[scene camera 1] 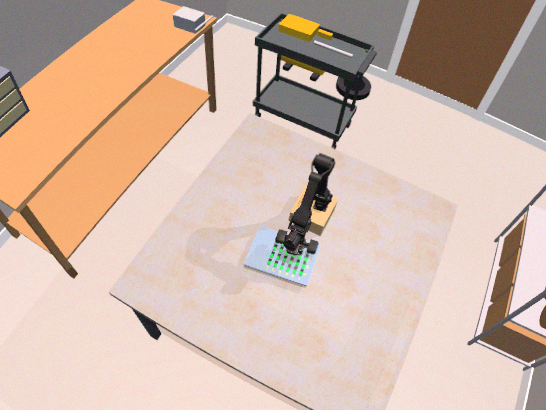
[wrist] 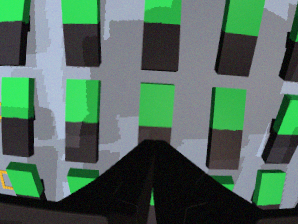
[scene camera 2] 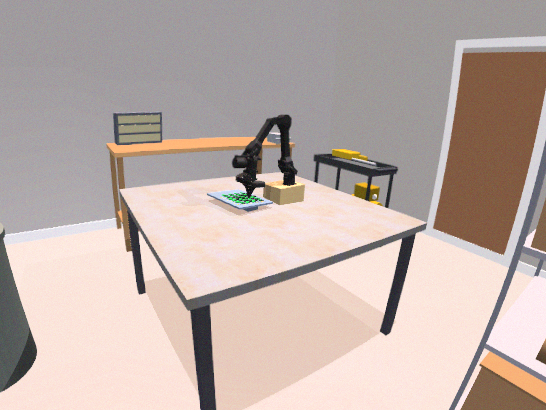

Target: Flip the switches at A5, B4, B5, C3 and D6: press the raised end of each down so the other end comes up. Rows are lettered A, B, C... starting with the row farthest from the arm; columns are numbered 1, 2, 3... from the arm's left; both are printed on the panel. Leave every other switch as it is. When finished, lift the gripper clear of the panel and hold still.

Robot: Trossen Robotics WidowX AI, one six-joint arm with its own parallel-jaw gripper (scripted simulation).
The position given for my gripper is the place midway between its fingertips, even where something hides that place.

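My gripper (wrist: 153, 150), visible. Rocker switch (wrist: 155, 122), visible too.
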